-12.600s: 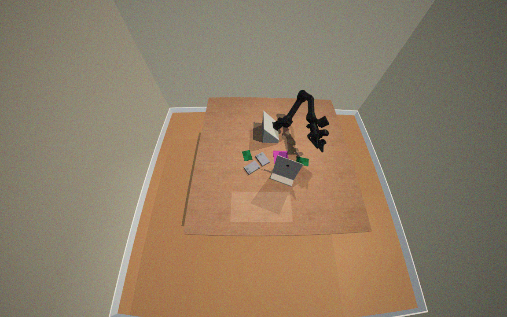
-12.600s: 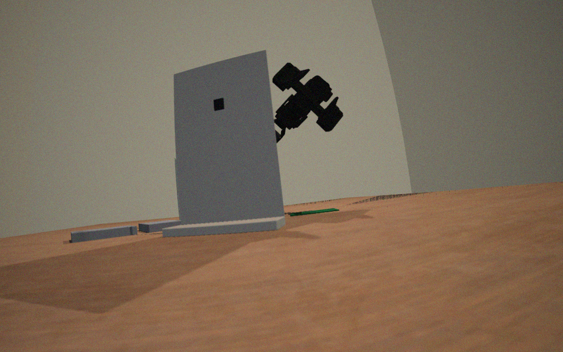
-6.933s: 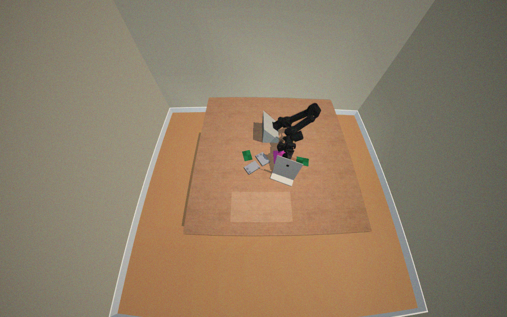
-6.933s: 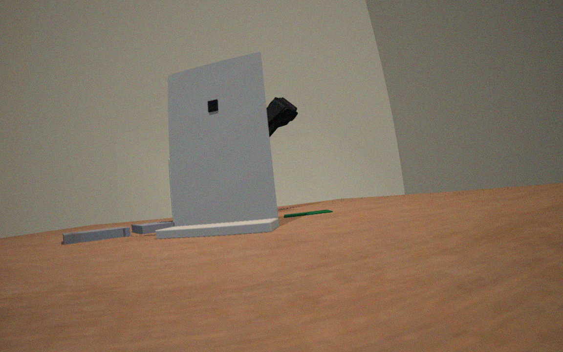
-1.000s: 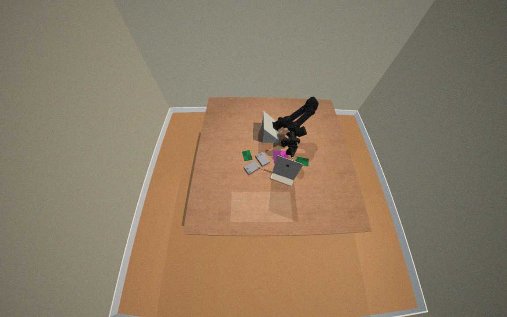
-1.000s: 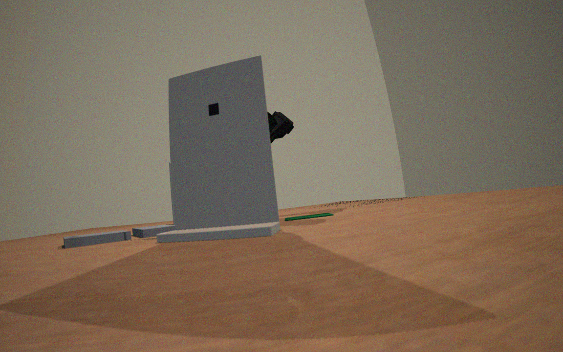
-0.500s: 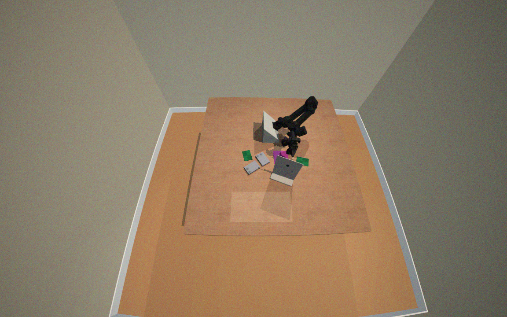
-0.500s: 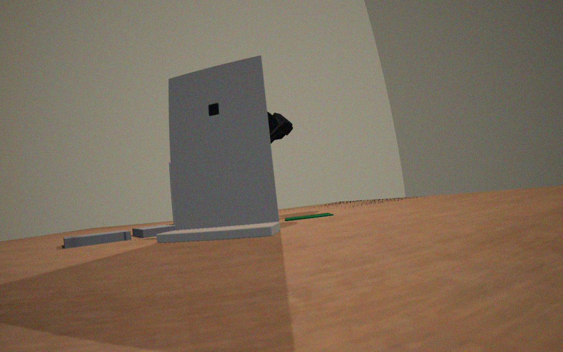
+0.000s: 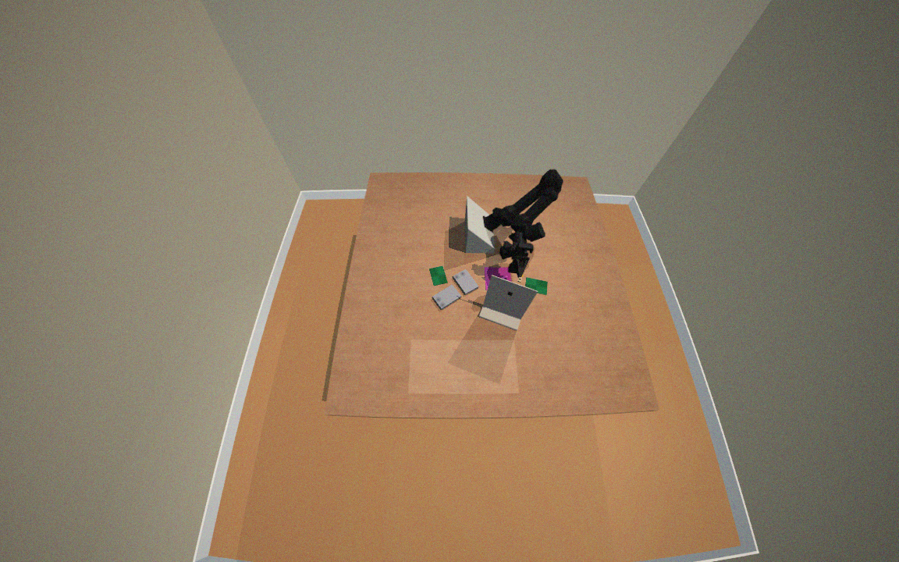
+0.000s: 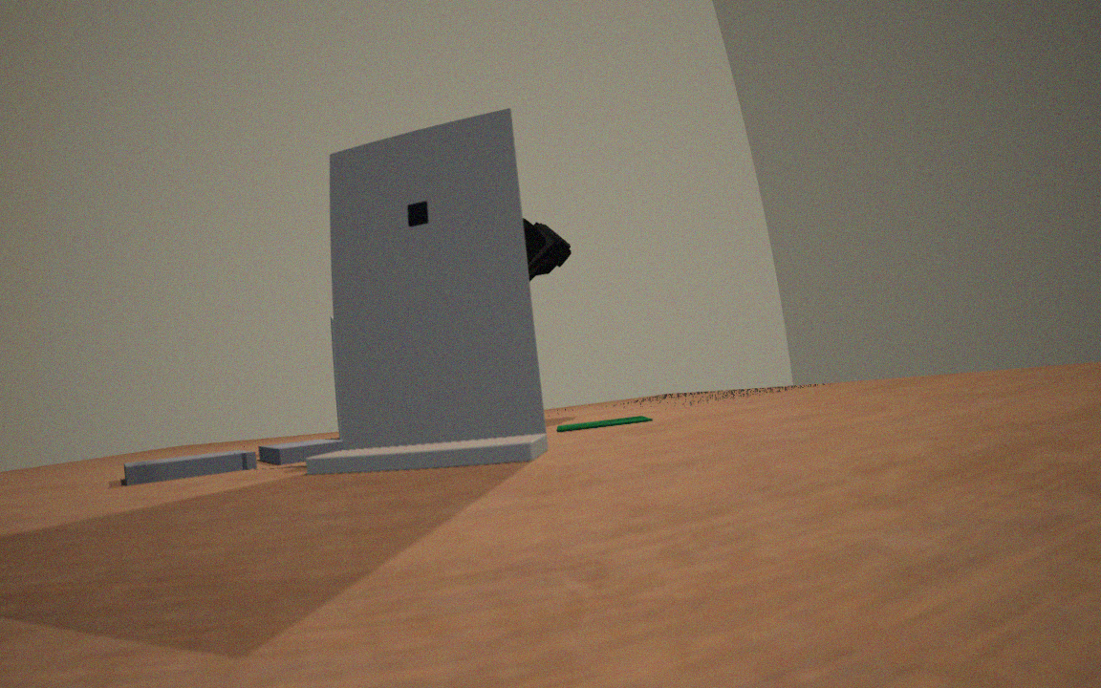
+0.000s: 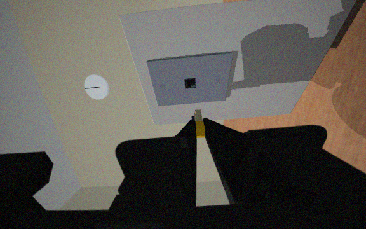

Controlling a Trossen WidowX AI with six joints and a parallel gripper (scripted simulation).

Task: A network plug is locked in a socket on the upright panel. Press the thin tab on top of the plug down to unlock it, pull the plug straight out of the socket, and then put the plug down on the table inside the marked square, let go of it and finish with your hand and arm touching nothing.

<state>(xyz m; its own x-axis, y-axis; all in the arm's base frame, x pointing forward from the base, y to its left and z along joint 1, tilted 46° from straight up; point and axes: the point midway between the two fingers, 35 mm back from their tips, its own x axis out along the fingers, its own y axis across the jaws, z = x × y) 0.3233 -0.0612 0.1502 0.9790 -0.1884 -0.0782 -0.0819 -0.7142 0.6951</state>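
My gripper tip is 11 cm past the magenta marked square, 4 cm to the left of it and 19 cm above it. Round my gripper tip: network plug (right at my gripper tip); grey panel (7 cm ahead, 5 cm to the right, 7 cm below).
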